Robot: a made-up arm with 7 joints.
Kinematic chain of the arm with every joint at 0, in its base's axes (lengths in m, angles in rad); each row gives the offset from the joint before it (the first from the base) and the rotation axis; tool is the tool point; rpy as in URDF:
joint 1: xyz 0.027 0.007 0.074 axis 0 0.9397 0.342
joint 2: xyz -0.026 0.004 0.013 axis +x
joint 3: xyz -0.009 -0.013 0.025 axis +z
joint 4: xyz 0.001 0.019 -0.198 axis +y
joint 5: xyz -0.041 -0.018 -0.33 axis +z
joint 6: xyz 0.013 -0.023 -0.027 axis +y
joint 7: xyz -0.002 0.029 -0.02 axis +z
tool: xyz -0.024 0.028 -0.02 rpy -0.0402 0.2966 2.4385
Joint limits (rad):
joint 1: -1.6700..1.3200
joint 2: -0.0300..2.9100
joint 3: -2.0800..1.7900
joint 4: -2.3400..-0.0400
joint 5: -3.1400..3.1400
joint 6: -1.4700..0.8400
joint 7: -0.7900..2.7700
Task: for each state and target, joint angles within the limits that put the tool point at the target. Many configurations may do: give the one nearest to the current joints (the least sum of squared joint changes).
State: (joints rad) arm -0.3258 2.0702 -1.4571 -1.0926 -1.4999 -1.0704 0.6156
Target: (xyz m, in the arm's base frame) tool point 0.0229 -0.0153 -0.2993
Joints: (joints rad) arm -0.1417 1.5016 -1.5399 -2.0559 -1.4280 -1.1184 0.5141
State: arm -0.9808 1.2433 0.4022 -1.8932 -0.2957 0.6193 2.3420
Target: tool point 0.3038 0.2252 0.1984
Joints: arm -0.2909 0.7038 0.6673 -1.8746 -0.3041 0.8271 2.1897
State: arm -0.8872 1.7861 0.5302 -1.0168 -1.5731 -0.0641 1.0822
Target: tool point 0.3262 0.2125 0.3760
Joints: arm -0.9652 1.4433 0.0248 -1.3112 -1.5751 -0.2388 1.0730
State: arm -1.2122 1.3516 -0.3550 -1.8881 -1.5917 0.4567 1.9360
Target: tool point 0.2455 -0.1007 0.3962
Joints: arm -1.6050 1.0969 -0.4329 -1.7345 -1.5727 0.3311 2.0000
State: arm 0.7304 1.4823 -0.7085 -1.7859 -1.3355 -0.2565 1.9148
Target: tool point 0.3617 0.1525 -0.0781
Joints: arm 0.1337 1.5143 -0.2400 -1.8326 -1.3645 -0.2337 1.8636
